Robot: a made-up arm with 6 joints. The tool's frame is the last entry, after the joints. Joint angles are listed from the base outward.
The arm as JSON. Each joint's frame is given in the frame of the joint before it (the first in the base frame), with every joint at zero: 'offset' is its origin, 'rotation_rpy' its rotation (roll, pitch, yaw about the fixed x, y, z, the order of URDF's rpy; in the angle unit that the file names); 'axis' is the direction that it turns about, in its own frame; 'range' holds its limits. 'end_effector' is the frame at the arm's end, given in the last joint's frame.
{
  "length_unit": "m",
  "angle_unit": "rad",
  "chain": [
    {
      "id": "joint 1",
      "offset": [
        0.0,
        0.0,
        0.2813
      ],
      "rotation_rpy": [
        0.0,
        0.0,
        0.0
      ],
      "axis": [
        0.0,
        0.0,
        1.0
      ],
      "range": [
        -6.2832,
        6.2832
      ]
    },
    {
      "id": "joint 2",
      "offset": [
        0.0,
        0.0,
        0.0
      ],
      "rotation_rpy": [
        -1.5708,
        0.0,
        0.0
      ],
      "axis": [
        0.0,
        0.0,
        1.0
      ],
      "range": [
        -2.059,
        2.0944
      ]
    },
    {
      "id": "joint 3",
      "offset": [
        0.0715,
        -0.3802,
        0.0
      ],
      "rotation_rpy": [
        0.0,
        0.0,
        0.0
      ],
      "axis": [
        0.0,
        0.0,
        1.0
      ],
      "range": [
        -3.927,
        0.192
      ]
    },
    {
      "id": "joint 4",
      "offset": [
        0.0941,
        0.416,
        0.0
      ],
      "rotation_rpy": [
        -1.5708,
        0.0,
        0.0
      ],
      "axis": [
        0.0,
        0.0,
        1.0
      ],
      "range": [
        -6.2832,
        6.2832
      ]
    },
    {
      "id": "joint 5",
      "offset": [
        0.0,
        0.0,
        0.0
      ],
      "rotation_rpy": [
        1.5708,
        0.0,
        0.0
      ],
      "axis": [
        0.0,
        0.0,
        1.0
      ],
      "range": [
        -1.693,
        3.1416
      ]
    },
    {
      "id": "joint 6",
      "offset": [
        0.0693,
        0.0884,
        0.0
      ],
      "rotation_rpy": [
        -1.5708,
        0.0,
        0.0
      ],
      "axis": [
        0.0,
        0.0,
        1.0
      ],
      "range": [
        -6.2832,
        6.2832
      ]
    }
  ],
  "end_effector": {
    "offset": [
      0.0,
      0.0,
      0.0
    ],
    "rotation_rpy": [
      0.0,
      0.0,
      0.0
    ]
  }
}
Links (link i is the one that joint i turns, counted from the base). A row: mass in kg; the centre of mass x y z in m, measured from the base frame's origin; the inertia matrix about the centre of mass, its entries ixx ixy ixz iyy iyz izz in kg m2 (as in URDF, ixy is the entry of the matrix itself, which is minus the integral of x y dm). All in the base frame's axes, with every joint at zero. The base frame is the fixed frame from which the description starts. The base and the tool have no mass.
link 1: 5.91; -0.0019 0.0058 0.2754; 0.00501 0 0 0.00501 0 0.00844
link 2: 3.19; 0.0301 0.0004 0.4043; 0.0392 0 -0.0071 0.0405 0 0.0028
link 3: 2.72; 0.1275 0.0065 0.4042; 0.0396 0 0.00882 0.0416 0 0.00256
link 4: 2.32; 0.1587 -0.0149 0.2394; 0.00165 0 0 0.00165 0 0.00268
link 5: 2.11; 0.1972 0.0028 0.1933; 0.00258 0 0.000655 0.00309 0 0.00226
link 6: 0.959; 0.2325 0.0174 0.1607; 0.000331 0 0 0.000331 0 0.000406
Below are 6 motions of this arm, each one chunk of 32 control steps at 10 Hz.
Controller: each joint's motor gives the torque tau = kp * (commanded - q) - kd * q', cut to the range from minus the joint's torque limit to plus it. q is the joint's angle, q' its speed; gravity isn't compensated. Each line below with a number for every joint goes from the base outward.
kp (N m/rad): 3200 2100 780 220 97 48
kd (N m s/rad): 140 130 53 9.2 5.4 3.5
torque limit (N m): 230 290 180 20 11 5.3
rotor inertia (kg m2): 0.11 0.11 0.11 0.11 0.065 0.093
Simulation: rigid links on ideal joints. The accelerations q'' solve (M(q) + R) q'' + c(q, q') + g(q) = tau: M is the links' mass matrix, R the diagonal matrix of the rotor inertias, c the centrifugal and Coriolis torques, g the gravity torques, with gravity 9.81 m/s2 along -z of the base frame. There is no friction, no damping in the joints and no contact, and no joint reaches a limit. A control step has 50 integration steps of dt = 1/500 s. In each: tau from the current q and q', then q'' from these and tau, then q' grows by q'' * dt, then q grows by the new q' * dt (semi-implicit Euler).
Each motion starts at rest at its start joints. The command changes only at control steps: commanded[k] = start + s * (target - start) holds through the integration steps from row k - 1 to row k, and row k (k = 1, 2, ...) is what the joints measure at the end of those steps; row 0 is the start. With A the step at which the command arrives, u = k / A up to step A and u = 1 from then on. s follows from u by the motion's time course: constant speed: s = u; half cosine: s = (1 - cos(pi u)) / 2; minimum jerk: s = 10 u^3 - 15 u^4 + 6 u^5; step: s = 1 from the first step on.
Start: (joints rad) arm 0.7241 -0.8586 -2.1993 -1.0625 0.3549 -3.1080
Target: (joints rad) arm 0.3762 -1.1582 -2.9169 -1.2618 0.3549 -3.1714
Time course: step
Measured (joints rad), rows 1 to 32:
1: 0.4177 -0.9867 -2.5938 -1.2522 0.4715 -3.1522
2: 0.3742 -1.2232 -2.9694 -1.2571 0.3298 -3.1758
3: 0.3753 -1.2471 -3.0331 -1.2558 0.3211 -3.1740
4: 0.3765 -1.1943 -2.9680 -1.2606 0.3449 -3.1716
5: 0.3762 -1.1751 -2.9404 -1.2616 0.3506 -3.1710
6: 0.3762 -1.1819 -2.9487 -1.2609 0.3471 -3.1710
7: 0.3762 -1.1878 -2.9571 -1.2605 0.3449 -3.1712
8: 0.3762 -1.1878 -2.9574 -1.2605 0.3451 -3.1712
9: 0.3762 -1.1864 -2.9555 -1.2607 0.3456 -3.1711
10: 0.3762 -1.1861 -2.9550 -1.2607 0.3457 -3.1711
11: 0.3762 -1.1863 -2.9553 -1.2606 0.3456 -3.1711
12: 0.3762 -1.1864 -2.9555 -1.2606 0.3456 -3.1711
13: 0.3762 -1.1864 -2.9555 -1.2606 0.3456 -3.1711
14: 0.3762 -1.1864 -2.9554 -1.2606 0.3456 -3.1711
15: 0.3762 -1.1864 -2.9554 -1.2606 0.3456 -3.1711
16: 0.3762 -1.1864 -2.9554 -1.2606 0.3456 -3.1711
17: 0.3762 -1.1864 -2.9555 -1.2606 0.3456 -3.1711
18: 0.3762 -1.1864 -2.9555 -1.2606 0.3456 -3.1711
19: 0.3762 -1.1864 -2.9555 -1.2606 0.3456 -3.1711
20: 0.3762 -1.1864 -2.9555 -1.2606 0.3456 -3.1711
21: 0.3762 -1.1864 -2.9555 -1.2606 0.3456 -3.1711
22: 0.3762 -1.1864 -2.9555 -1.2606 0.3456 -3.1711
23: 0.3762 -1.1864 -2.9555 -1.2606 0.3456 -3.1711
24: 0.3762 -1.1864 -2.9555 -1.2606 0.3456 -3.1711
25: 0.3762 -1.1864 -2.9555 -1.2606 0.3456 -3.1711
26: 0.3762 -1.1864 -2.9555 -1.2606 0.3456 -3.1711
27: 0.3762 -1.1864 -2.9555 -1.2606 0.3456 -3.1711
28: 0.3762 -1.1864 -2.9555 -1.2606 0.3456 -3.1711
29: 0.3762 -1.1864 -2.9555 -1.2606 0.3456 -3.1711
30: 0.3762 -1.1864 -2.9555 -1.2606 0.3456 -3.1711
31: 0.3762 -1.1864 -2.9555 -1.2606 0.3456 -3.1711
32: 0.3762 -1.1864 -2.9555 -1.2606 0.3456 -3.1711

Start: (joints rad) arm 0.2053 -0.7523 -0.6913 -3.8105 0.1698 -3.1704
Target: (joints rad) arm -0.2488 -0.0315 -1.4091 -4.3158 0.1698 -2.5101
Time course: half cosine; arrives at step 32
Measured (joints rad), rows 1 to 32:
1: 0.2043 -0.7458 -0.6618 -3.8109 0.1573 -3.1707
2: 0.2012 -0.7394 -0.6553 -3.8143 0.1535 -3.1679
3: 0.1960 -0.7319 -0.6639 -3.8203 0.1551 -3.1606
4: 0.1887 -0.7207 -0.6754 -3.8286 0.1556 -3.1504
5: 0.1794 -0.7061 -0.6896 -3.8392 0.1557 -3.1373
6: 0.1681 -0.6884 -0.7069 -3.8518 0.1559 -3.1213
7: 0.1550 -0.6676 -0.7271 -3.8665 0.1562 -3.1027
8: 0.1402 -0.6441 -0.7501 -3.8831 0.1564 -3.0816
9: 0.1238 -0.6181 -0.7756 -3.9014 0.1567 -3.0581
10: 0.1060 -0.5897 -0.8032 -3.9212 0.1569 -3.0326
11: 0.0870 -0.5594 -0.8329 -3.9424 0.1572 -3.0053
12: 0.0669 -0.5272 -0.8643 -3.9647 0.1575 -2.9764
13: 0.0460 -0.4937 -0.8970 -3.9880 0.1578 -2.9462
14: 0.0244 -0.4591 -0.9309 -4.0119 0.1581 -2.9151
15: 0.0023 -0.4236 -0.9654 -4.0364 0.1583 -2.8832
16: -0.0199 -0.3878 -1.0004 -4.0611 0.1586 -2.8509
17: -0.0423 -0.3519 -1.0355 -4.0858 0.1589 -2.8186
18: -0.0644 -0.3162 -1.0703 -4.1103 0.1592 -2.7865
19: -0.0861 -0.2812 -1.1046 -4.1343 0.1595 -2.7549
20: -0.1072 -0.2471 -1.1379 -4.1576 0.1598 -2.7242
21: -0.1274 -0.2143 -1.1700 -4.1799 0.1601 -2.6946
22: -0.1467 -0.1830 -1.2006 -4.2012 0.1605 -2.6664
23: -0.1647 -0.1537 -1.2293 -4.2210 0.1608 -2.6400
24: -0.1813 -0.1266 -1.2560 -4.2394 0.1611 -2.6155
25: -0.1964 -0.1019 -1.2802 -4.2560 0.1614 -2.5932
26: -0.2098 -0.0799 -1.3019 -4.2708 0.1618 -2.5733
27: -0.2214 -0.0608 -1.3208 -4.2835 0.1621 -2.5560
28: -0.2311 -0.0448 -1.3366 -4.2941 0.1624 -2.5414
29: -0.2387 -0.0319 -1.3494 -4.3025 0.1627 -2.5298
30: -0.2442 -0.0225 -1.3589 -4.3085 0.1629 -2.5211
31: -0.2476 -0.0165 -1.3650 -4.3122 0.1632 -2.5156
32: -0.2488 -0.0140 -1.3677 -4.3134 0.1634 -2.5132

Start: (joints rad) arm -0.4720 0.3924 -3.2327 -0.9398 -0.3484 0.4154
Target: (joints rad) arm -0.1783 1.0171 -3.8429 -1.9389 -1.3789 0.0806
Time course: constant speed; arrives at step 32
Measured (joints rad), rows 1 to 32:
1: -0.4636 0.4149 -3.2481 -0.9715 -0.3932 0.4082
2: -0.4545 0.4387 -3.2613 -1.0040 -0.4264 0.3976
3: -0.4453 0.4588 -3.2796 -1.0352 -0.4593 0.3872
4: -0.4361 0.4779 -3.2996 -1.0663 -0.4924 0.3769
5: -0.4269 0.4975 -3.3190 -1.0976 -0.5252 0.3667
6: -0.4177 0.5174 -3.3379 -1.1289 -0.5579 0.3563
7: -0.4085 0.5373 -3.3568 -1.1602 -0.5905 0.3460
8: -0.3994 0.5571 -3.3758 -1.1915 -0.6232 0.3357
9: -0.3902 0.5768 -3.3949 -1.2228 -0.6558 0.3253
10: -0.3810 0.5966 -3.4139 -1.2541 -0.6883 0.3150
11: -0.3718 0.6164 -3.4329 -1.2854 -0.7208 0.3047
12: -0.3626 0.6362 -3.4519 -1.3167 -0.7533 0.2943
13: -0.3534 0.6560 -3.4709 -1.3480 -0.7858 0.2840
14: -0.3443 0.6757 -3.4899 -1.3792 -0.8182 0.2736
15: -0.3351 0.6955 -3.5089 -1.4105 -0.8505 0.2633
16: -0.3259 0.7153 -3.5279 -1.4417 -0.8828 0.2529
17: -0.3167 0.7350 -3.5469 -1.4730 -0.9151 0.2426
18: -0.3075 0.7548 -3.5659 -1.5042 -0.9474 0.2322
19: -0.2983 0.7745 -3.5849 -1.5354 -0.9796 0.2219
20: -0.2891 0.7943 -3.6039 -1.5667 -1.0117 0.2115
21: -0.2800 0.8140 -3.6229 -1.5979 -1.0438 0.2011
22: -0.2708 0.8337 -3.6419 -1.6291 -1.0759 0.1907
23: -0.2616 0.8535 -3.6609 -1.6603 -1.1080 0.1804
24: -0.2524 0.8732 -3.6799 -1.6915 -1.1400 0.1700
25: -0.2432 0.8929 -3.6989 -1.7226 -1.1719 0.1596
26: -0.2340 0.9126 -3.7179 -1.7538 -1.2039 0.1492
27: -0.2249 0.9323 -3.7369 -1.7850 -1.2358 0.1388
28: -0.2157 0.9520 -3.7559 -1.8161 -1.2676 0.1284
29: -0.2065 0.9716 -3.7749 -1.8473 -1.2994 0.1179
30: -0.1973 0.9913 -3.7940 -1.8784 -1.3312 0.1075
31: -0.1881 1.0110 -3.8130 -1.9096 -1.3630 0.0971
32: -0.1790 1.0306 -3.8320 -1.9407 -1.3947 0.0866

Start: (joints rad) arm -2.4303 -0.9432 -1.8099 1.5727 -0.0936 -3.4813
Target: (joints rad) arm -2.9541 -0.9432 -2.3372 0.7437 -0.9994 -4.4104
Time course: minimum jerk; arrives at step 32
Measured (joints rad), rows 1 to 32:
1: -2.4304 -0.9498 -1.8036 1.5749 -0.1070 -3.4812
2: -2.4314 -0.9518 -1.8040 1.5732 -0.1106 -3.4827
3: -2.4338 -0.9518 -1.8057 1.5693 -0.1146 -3.4865
4: -2.4383 -0.9517 -1.8096 1.5621 -0.1222 -3.4938
5: -2.4452 -0.9519 -1.8165 1.5508 -0.1342 -3.5055
6: -2.4549 -0.9521 -1.8262 1.5351 -0.1509 -3.5219
7: -2.4675 -0.9524 -1.8390 1.5149 -0.1728 -3.5435
8: -2.4830 -0.9528 -1.8549 1.4899 -0.1998 -3.5703
9: -2.5014 -0.9532 -1.8738 1.4604 -0.2319 -3.6023
10: -2.5225 -0.9537 -1.8957 1.4265 -0.2688 -3.6391
11: -2.5462 -0.9542 -1.9202 1.3886 -0.3101 -3.6804
12: -2.5720 -0.9548 -1.9471 1.3473 -0.3553 -3.7258
13: -2.5997 -0.9554 -1.9760 1.3031 -0.4037 -3.7744
14: -2.6288 -0.9560 -2.0065 1.2566 -0.4547 -3.8258
15: -2.6590 -0.9566 -2.0381 1.2085 -0.5074 -3.8790
16: -2.6896 -0.9573 -2.0703 1.1597 -0.5611 -3.9332
17: -2.7203 -0.9579 -2.1026 1.1108 -0.6148 -3.9877
18: -2.7506 -0.9585 -2.1345 1.0626 -0.6677 -4.0415
19: -2.7800 -0.9590 -2.1655 1.0160 -0.7190 -4.0938
20: -2.8080 -0.9595 -2.1951 0.9716 -0.7679 -4.1438
21: -2.8342 -0.9599 -2.2230 0.9300 -0.8136 -4.1908
22: -2.8583 -0.9603 -2.2486 0.8920 -0.8556 -4.2341
23: -2.8799 -0.9606 -2.2717 0.8579 -0.8932 -4.2731
24: -2.8988 -0.9608 -2.2920 0.8282 -0.9261 -4.3074
25: -2.9148 -0.9610 -2.3093 0.8030 -0.9540 -4.3366
26: -2.9279 -0.9611 -2.3235 0.7826 -0.9768 -4.3607
27: -2.9380 -0.9611 -2.3347 0.7668 -0.9945 -4.3796
28: -2.9453 -0.9611 -2.3430 0.7555 -1.0074 -4.3935
29: -2.9501 -0.9611 -2.3485 0.7481 -1.0159 -4.4028
30: -2.9528 -0.9610 -2.3517 0.7441 -1.0207 -4.4082
31: -2.9539 -0.9609 -2.3532 0.7425 -1.0227 -4.4107
32: -2.9541 -0.9608 -2.3535 0.7423 -1.0231 -4.4113

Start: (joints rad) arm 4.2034 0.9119 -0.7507 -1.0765 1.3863 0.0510
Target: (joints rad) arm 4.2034 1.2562 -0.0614 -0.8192 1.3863 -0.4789
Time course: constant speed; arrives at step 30
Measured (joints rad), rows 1 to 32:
1: 4.2034 0.9335 -0.7332 -1.0695 1.3701 0.0402
2: 4.2034 0.9473 -0.7096 -1.0604 1.3684 0.0236
3: 4.2034 0.9585 -0.6883 -1.0523 1.3683 0.0058
4: 4.2034 0.9696 -0.6669 -1.0440 1.3682 -0.0120
5: 4.2034 0.9806 -0.6452 -1.0356 1.3681 -0.0297
6: 4.2034 0.9917 -0.6235 -1.0272 1.3679 -0.0474
7: 4.2034 1.0027 -0.6019 -1.0188 1.3678 -0.0652
8: 4.2034 1.0137 -0.5802 -1.0105 1.3678 -0.0829
9: 4.2034 1.0248 -0.5585 -1.0021 1.3677 -0.1007
10: 4.2034 1.0358 -0.5368 -0.9937 1.3676 -0.1184
11: 4.2034 1.0469 -0.5151 -0.9853 1.3676 -0.1362
12: 4.2034 1.0579 -0.4934 -0.9769 1.3675 -0.1539
13: 4.2034 1.0690 -0.4716 -0.9685 1.3675 -0.1717
14: 4.2034 1.0800 -0.4499 -0.9601 1.3675 -0.1895
15: 4.2034 1.0911 -0.4281 -0.9517 1.3675 -0.2072
16: 4.2034 1.1022 -0.4063 -0.9433 1.3676 -0.2250
17: 4.2034 1.1133 -0.3845 -0.9349 1.3676 -0.2428
18: 4.2034 1.1243 -0.3626 -0.9264 1.3677 -0.2606
19: 4.2034 1.1354 -0.3408 -0.9180 1.3678 -0.2784
20: 4.2034 1.1465 -0.3189 -0.9096 1.3679 -0.2962
21: 4.2034 1.1576 -0.2970 -0.9011 1.3680 -0.3140
22: 4.2034 1.1687 -0.2751 -0.8926 1.3681 -0.3318
23: 4.2034 1.1799 -0.2531 -0.8842 1.3683 -0.3496
24: 4.2034 1.1910 -0.2311 -0.8757 1.3684 -0.3674
25: 4.2034 1.2021 -0.2091 -0.8672 1.3686 -0.3852
26: 4.2034 1.2133 -0.1870 -0.8588 1.3688 -0.4030
27: 4.2034 1.2244 -0.1649 -0.8503 1.3690 -0.4208
28: 4.2034 1.2356 -0.1428 -0.8418 1.3693 -0.4386
29: 4.2034 1.2468 -0.1207 -0.8333 1.3695 -0.4564
30: 4.2034 1.2580 -0.0985 -0.8247 1.3698 -0.4742
31: 4.2034 1.2600 -0.0939 -0.8246 1.3703 -0.4787
32: 4.2034 1.2602 -0.0945 -0.8250 1.3698 -0.4789

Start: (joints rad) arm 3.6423 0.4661 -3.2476 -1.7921 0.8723 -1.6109
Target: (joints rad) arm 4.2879 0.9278 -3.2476 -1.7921 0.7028 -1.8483
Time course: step
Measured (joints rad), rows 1 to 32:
1: 4.1862 0.7963 -3.2775 -1.7949 0.9600 -1.7818
2: 4.2918 0.9912 -3.1335 -1.7851 0.6795 -1.8402
3: 4.2890 0.9850 -3.1653 -1.7889 0.6880 -1.8420
4: 4.2876 0.9491 -3.2223 -1.7914 0.7028 -1.8456
5: 4.2879 0.9439 -3.2337 -1.7914 0.7035 -1.8468
6: 4.2879 0.9506 -3.2252 -1.7907 0.7015 -1.8459
7: 4.2879 0.9534 -3.2210 -1.7906 0.7008 -1.8454
8: 4.2879 0.9527 -3.2218 -1.7907 0.7011 -1.8454
9: 4.2879 0.9520 -3.2229 -1.7907 0.7013 -1.8456
10: 4.2879 0.9519 -3.2230 -1.7907 0.7013 -1.8456
11: 4.2879 0.9521 -3.2228 -1.7907 0.7012 -1.8456
12: 4.2879 0.9521 -3.2227 -1.7907 0.7012 -1.8455
13: 4.2879 0.9521 -3.2227 -1.7907 0.7012 -1.8455
14: 4.2879 0.9521 -3.2227 -1.7907 0.7012 -1.8455
15: 4.2879 0.9521 -3.2227 -1.7907 0.7012 -1.8455
16: 4.2879 0.9521 -3.2227 -1.7907 0.7012 -1.8455
17: 4.2879 0.9521 -3.2227 -1.7907 0.7012 -1.8455
18: 4.2879 0.9521 -3.2227 -1.7907 0.7012 -1.8455
19: 4.2879 0.9521 -3.2227 -1.7907 0.7012 -1.8455
20: 4.2879 0.9521 -3.2227 -1.7907 0.7012 -1.8455
21: 4.2879 0.9521 -3.2227 -1.7907 0.7012 -1.8455
22: 4.2879 0.9521 -3.2227 -1.7907 0.7012 -1.8455
23: 4.2879 0.9521 -3.2227 -1.7907 0.7012 -1.8455
24: 4.2879 0.9521 -3.2227 -1.7907 0.7012 -1.8455
25: 4.2879 0.9521 -3.2227 -1.7907 0.7012 -1.8455
26: 4.2879 0.9521 -3.2227 -1.7907 0.7012 -1.8455
27: 4.2879 0.9521 -3.2227 -1.7907 0.7012 -1.8455
28: 4.2879 0.9521 -3.2227 -1.7907 0.7012 -1.8455
29: 4.2879 0.9521 -3.2227 -1.7907 0.7012 -1.8455
30: 4.2879 0.9521 -3.2227 -1.7907 0.7012 -1.8455
31: 4.2879 0.9521 -3.2227 -1.7907 0.7012 -1.8455
32: 4.2879 0.9521 -3.2227 -1.7907 0.7012 -1.8455

